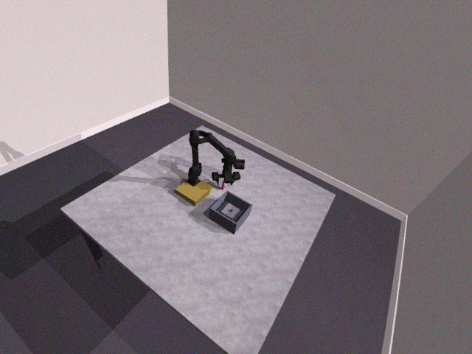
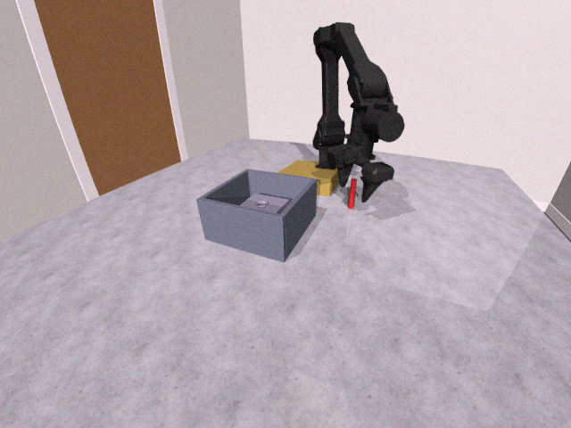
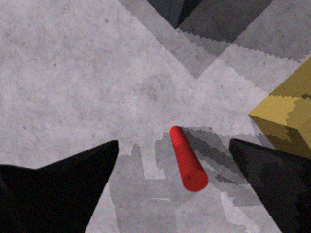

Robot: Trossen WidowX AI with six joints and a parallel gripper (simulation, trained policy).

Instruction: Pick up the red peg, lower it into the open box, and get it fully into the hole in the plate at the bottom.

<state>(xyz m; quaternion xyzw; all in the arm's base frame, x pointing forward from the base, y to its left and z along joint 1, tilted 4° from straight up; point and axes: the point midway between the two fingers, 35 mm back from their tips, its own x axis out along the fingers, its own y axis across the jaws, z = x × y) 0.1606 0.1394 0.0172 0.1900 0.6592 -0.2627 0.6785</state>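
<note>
Right now the red peg is 10 mm behind my gripper tip. Also, from my gripper tip: light grey plate (180 mm ahead, 150 mm to the right); then grey box (180 mm ahead, 150 mm to the right, 20 mm below).
</note>
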